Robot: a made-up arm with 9 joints. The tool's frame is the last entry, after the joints. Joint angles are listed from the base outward. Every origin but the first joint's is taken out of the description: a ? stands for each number. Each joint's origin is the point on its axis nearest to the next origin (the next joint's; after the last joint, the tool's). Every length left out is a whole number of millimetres.
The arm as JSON. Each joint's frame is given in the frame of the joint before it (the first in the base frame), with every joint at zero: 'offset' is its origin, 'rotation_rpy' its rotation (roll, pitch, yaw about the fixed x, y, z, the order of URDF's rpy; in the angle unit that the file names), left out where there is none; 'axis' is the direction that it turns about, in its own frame. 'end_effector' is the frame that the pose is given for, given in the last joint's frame.
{
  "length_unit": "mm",
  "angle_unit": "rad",
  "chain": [
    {
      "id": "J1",
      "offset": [
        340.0,
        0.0,
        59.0
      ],
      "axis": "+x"
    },
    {
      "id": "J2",
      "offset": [
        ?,
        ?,
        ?
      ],
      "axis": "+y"
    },
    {
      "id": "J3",
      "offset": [
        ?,
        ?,
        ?
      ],
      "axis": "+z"
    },
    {
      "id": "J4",
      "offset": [
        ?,
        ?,
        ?
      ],
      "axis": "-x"
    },
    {
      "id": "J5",
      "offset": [
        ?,
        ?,
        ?
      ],
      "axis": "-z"
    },
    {
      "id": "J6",
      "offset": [
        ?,
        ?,
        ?
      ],
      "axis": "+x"
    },
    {
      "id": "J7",
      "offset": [
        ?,
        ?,
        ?
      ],
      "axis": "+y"
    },
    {
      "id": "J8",
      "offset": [
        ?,
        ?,
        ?
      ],
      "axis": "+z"
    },
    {
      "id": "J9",
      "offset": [
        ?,
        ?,
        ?
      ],
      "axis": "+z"
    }
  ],
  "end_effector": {
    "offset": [
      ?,
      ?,
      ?
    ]
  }
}
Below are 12 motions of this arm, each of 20 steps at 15 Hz.
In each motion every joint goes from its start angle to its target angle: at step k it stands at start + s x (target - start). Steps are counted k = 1, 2, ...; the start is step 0. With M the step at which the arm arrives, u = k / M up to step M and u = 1 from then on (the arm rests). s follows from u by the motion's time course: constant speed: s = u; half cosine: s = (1 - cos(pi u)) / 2; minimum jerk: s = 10 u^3 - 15 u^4 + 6 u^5.
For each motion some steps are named. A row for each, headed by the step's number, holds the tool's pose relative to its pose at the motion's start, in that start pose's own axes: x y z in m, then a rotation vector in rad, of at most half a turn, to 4 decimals.
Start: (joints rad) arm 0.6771 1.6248 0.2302 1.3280 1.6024 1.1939 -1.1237 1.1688 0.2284
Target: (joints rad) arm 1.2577 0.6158 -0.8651 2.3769 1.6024 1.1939 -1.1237 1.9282 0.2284
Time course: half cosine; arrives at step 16
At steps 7, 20:
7: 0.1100 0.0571 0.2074 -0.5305 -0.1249 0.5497
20: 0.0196 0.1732 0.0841 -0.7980 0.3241 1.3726

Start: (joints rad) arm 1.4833 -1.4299 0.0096 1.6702 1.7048 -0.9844 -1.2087 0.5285 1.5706
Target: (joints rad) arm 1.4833 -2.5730 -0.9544 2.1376 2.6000 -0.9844 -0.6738 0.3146 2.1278
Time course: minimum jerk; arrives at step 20
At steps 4, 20:
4: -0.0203 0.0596 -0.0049 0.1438 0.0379 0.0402
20: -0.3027 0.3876 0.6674 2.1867 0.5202 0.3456

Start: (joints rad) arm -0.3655 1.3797 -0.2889 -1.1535 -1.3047 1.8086 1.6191 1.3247 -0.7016
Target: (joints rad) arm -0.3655 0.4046 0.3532 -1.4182 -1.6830 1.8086 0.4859 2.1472 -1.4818
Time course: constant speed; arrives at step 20
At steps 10, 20:
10: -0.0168 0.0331 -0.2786 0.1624 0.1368 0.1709
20: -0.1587 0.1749 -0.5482 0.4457 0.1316 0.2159

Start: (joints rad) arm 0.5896 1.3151 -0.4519 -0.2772 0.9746 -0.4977 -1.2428 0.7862 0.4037
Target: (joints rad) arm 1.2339 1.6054 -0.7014 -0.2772 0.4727 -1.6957 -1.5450 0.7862 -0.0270
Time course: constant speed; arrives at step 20
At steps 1, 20:
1: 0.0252 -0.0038 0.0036 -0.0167 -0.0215 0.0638
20: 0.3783 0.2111 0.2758 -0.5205 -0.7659 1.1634

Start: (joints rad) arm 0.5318 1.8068 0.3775 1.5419 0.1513 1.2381 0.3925 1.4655 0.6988
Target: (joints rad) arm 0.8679 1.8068 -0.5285 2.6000 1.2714 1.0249 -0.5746 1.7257 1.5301
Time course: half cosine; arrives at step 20
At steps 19, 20:
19: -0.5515 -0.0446 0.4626 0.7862 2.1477 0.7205
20: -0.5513 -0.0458 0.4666 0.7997 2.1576 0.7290

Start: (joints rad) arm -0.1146 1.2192 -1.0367 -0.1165 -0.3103 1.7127 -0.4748 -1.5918 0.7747
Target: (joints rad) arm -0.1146 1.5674 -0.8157 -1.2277 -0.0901 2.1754 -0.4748 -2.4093 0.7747
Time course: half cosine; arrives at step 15
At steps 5, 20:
5: -0.1893 0.0064 -0.1063 0.1887 0.2262 -0.3502
20: -0.6921 0.4152 -0.0290 0.6336 1.0879 -1.3855

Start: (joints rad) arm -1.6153 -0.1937 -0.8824 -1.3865 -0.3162 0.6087 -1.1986 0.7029 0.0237
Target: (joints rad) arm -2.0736 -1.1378 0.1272 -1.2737 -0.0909 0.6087 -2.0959 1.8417 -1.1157
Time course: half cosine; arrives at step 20
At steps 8, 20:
8: -0.0472 0.1024 0.1231 0.1906 0.0004 -0.1178
20: -0.1404 0.0737 0.3185 0.6008 0.1254 -0.1154

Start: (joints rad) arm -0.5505 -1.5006 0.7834 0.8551 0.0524 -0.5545 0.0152 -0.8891 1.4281
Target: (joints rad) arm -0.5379 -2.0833 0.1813 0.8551 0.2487 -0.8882 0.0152 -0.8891 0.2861
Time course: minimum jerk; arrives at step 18
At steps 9, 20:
9: -0.3270 0.0164 0.1213 -0.2528 0.4183 -0.9141
20: -0.5107 0.2500 0.3459 -0.6923 0.7775 -1.7594

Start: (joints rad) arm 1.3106 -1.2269 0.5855 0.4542 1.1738 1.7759 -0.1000 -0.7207 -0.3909
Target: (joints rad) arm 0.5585 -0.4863 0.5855 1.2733 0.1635 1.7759 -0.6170 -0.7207 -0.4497
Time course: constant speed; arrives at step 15
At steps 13, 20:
13: -0.0214 -0.2406 0.2584 -1.4715 0.0555 0.1618
20: -0.0020 -0.2203 0.3294 -1.7032 0.0461 0.2246

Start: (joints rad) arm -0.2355 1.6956 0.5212 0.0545 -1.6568 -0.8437 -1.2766 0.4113 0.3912
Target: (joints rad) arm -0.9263 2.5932 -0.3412 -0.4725 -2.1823 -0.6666 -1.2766 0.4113 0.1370
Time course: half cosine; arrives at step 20
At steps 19, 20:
19: -1.0989 -0.0772 0.7214 -1.0116 0.8793 -1.0110
20: -1.1010 -0.0732 0.7279 -1.0179 0.8847 -1.0144

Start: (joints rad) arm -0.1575 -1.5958 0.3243 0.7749 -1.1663 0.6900 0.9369 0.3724 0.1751
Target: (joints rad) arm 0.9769 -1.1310 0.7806 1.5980 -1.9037 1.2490 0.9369 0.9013 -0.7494
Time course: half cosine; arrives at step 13
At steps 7, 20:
7: -0.1769 0.4345 0.0413 0.5998 0.2929 0.3068
20: -0.4590 0.6271 0.2150 0.9190 0.5020 0.6499

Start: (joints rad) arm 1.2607 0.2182 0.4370 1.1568 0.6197 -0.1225 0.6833 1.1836 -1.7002
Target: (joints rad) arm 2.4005 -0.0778 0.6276 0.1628 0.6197 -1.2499 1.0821 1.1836 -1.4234
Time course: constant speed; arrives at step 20
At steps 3, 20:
3: -0.0287 -0.0022 -0.0693 0.0421 0.1905 0.0805
20: -0.2607 0.1291 -0.3182 0.2738 0.9501 0.8896

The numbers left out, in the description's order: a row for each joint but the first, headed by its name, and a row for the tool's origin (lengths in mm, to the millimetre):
J2: 0.0 -71.0 9.0
J3: -119.0 0.0 96.0
J4: -167.0 244.0 0.0
J5: 0.0 26.0 83.0
J6: 99.0 -10.0 0.0
J7: 0.0 -177.0 -64.0
J8: 72.0 0.0 -338.0
J9: 159.0 78.0 0.0
tool: 89.0 -139.0 0.0

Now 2 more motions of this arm.
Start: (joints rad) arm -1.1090 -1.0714 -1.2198 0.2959 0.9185 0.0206 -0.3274 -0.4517 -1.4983
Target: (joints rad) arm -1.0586 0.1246 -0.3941 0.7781 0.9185 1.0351 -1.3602 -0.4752 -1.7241
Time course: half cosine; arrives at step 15
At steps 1, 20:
1: -0.0054 0.0073 0.0023 0.0211 0.0108 0.0070
20: -0.5094 -0.1225 0.3579 0.4533 1.1641 0.8496

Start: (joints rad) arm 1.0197 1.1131 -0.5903 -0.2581 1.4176 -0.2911 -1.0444 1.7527 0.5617
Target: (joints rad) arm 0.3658 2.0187 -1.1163 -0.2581 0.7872 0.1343 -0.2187 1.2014 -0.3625
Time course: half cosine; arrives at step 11
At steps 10, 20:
10: -0.0434 0.0219 0.0482 0.4498 0.5818 -1.8696
20: -0.0419 0.0267 0.0475 0.4550 0.6017 -1.9066

